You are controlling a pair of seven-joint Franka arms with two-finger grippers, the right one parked.
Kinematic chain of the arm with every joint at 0, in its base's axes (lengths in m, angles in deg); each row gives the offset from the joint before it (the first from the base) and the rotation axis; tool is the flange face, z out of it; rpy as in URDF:
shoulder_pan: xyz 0 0 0.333 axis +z
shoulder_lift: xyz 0 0 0 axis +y
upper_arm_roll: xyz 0 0 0.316 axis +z
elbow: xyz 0.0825 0 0 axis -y
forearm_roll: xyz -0.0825 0 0.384 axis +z
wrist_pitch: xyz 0 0 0 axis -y
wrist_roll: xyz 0.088 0 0 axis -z
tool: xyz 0 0 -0.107 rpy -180 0 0
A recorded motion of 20 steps. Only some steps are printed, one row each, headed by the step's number.
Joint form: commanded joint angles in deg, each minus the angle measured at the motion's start. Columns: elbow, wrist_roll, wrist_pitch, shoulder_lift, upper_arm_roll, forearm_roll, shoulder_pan.
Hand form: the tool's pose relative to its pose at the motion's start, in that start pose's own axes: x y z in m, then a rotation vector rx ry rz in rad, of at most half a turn. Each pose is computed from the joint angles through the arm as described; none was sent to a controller.
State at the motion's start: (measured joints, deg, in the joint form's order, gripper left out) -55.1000 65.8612 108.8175 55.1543 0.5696 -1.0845 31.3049
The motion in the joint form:
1: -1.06 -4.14 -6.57 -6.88 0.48 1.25 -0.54
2: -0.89 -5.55 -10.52 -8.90 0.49 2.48 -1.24
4: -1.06 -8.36 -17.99 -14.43 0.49 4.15 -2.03
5: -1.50 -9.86 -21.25 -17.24 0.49 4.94 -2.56
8: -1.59 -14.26 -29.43 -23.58 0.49 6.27 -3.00
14: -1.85 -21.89 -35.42 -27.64 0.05 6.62 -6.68
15: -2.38 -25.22 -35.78 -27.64 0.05 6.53 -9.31
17: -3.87 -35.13 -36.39 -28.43 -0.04 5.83 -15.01
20: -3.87 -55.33 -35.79 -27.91 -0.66 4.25 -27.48
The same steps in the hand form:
1: -0.0045 0.0149 -0.0742 0.0000 -0.0294 -0.0629
2: -0.0017 0.0262 -0.0966 -0.0171 -0.0625 -0.0728
4: -0.0055 0.0510 -0.1566 -0.0335 -0.1058 -0.1107
5: -0.0070 0.0655 -0.1843 -0.0384 -0.1259 -0.1308
8: -0.0217 0.0996 -0.2507 -0.0501 -0.1634 -0.2122
14: 0.0045 0.1467 -0.2881 -0.0628 -0.1937 -0.2835
15: 0.0300 0.1630 -0.2832 -0.0650 -0.2071 -0.2953
17: 0.0820 0.2060 -0.2789 -0.0602 -0.2262 -0.3647
20: 0.1910 0.3106 -0.2707 -0.0194 -0.2263 -0.4832

